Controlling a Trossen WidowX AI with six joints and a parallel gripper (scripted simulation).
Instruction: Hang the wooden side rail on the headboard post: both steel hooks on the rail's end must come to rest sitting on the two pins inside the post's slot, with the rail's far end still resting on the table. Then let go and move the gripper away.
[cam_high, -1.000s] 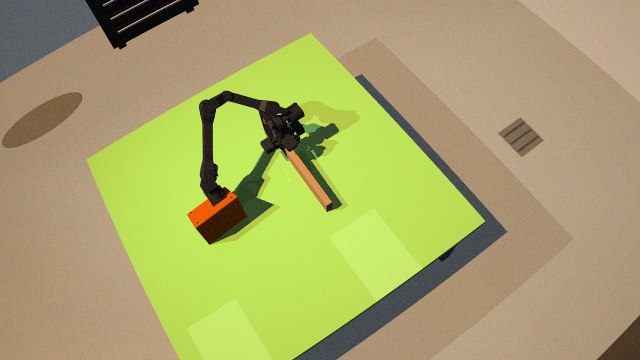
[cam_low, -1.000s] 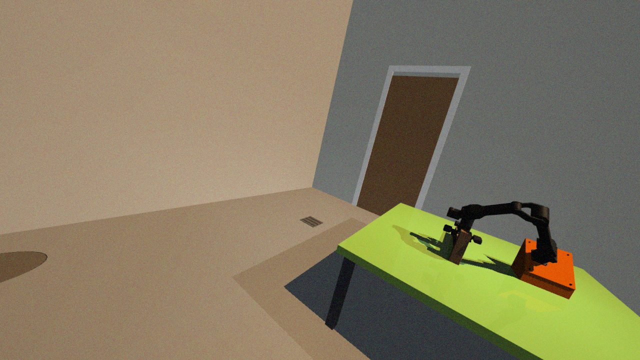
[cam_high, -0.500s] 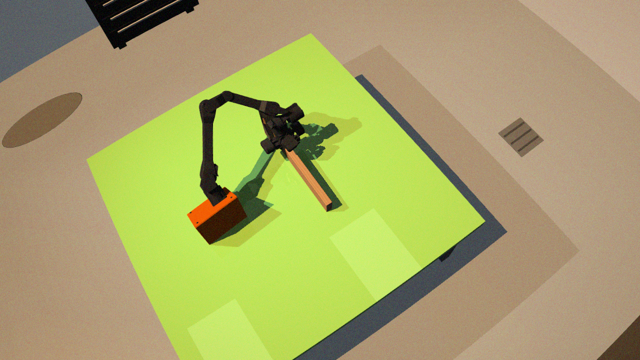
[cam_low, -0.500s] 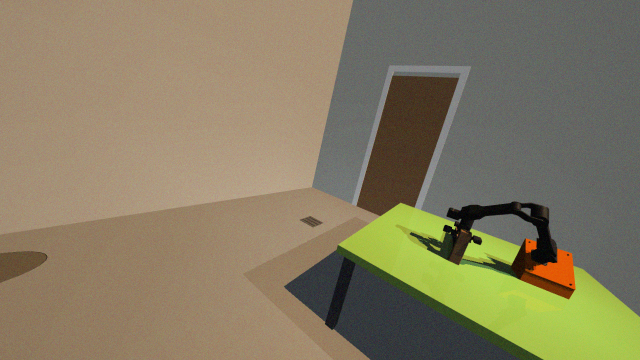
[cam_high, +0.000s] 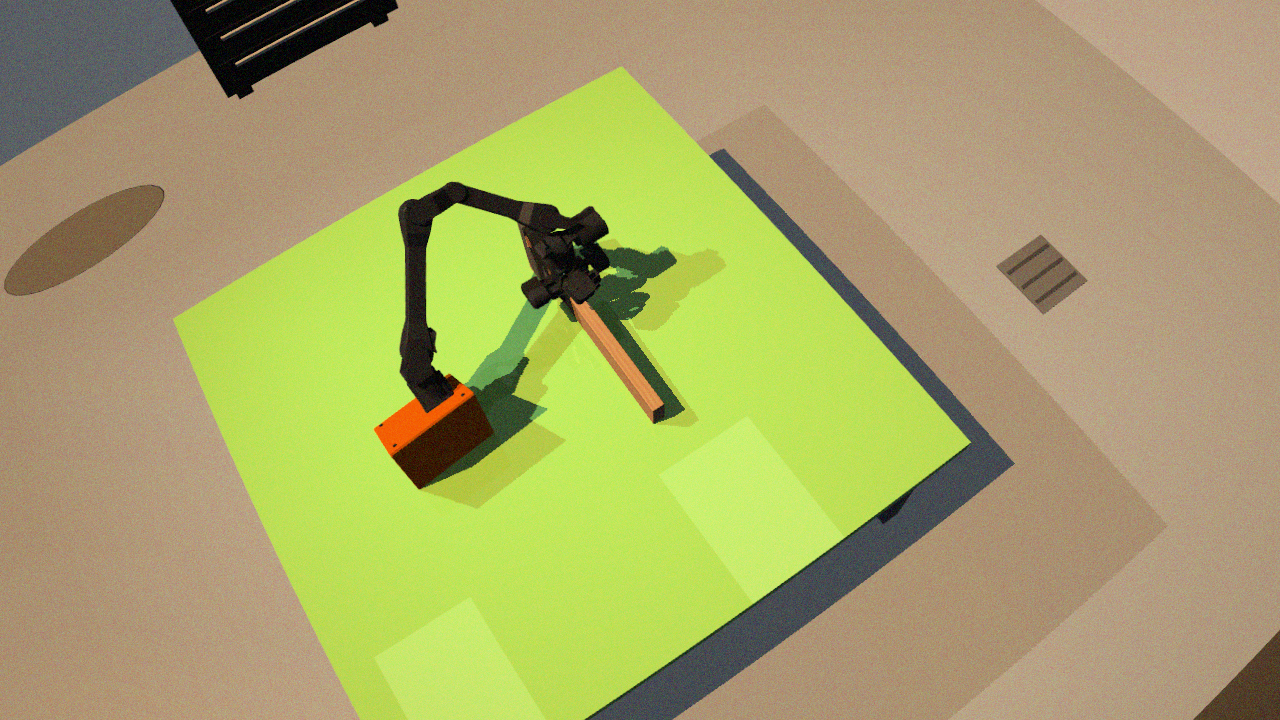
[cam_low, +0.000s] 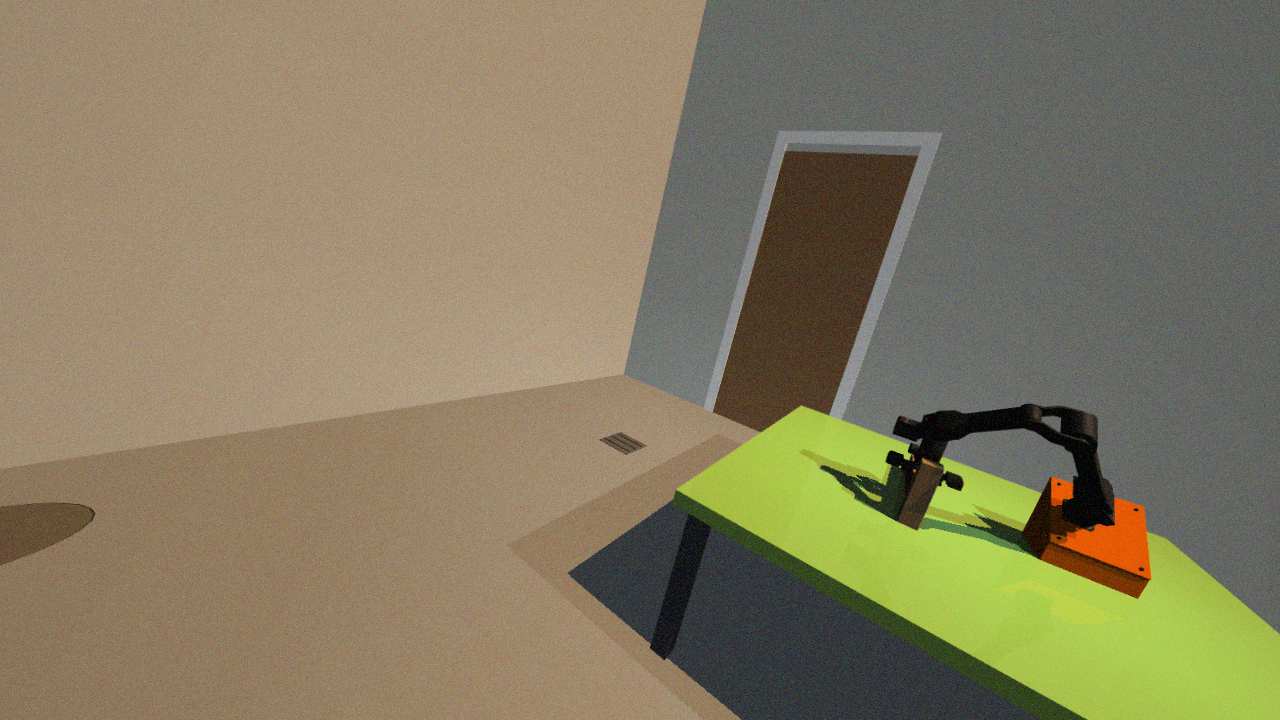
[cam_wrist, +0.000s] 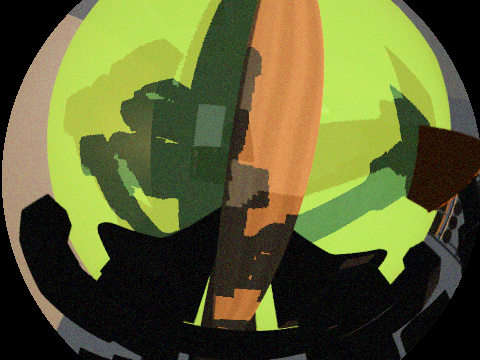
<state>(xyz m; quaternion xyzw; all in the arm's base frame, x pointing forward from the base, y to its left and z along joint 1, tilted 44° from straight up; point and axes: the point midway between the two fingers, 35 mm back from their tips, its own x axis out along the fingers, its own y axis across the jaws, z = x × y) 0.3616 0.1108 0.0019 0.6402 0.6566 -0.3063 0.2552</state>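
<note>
My gripper tip is 1 cm short of the headboard post, 12 cm to the right of it and 5 cm below it.
</note>
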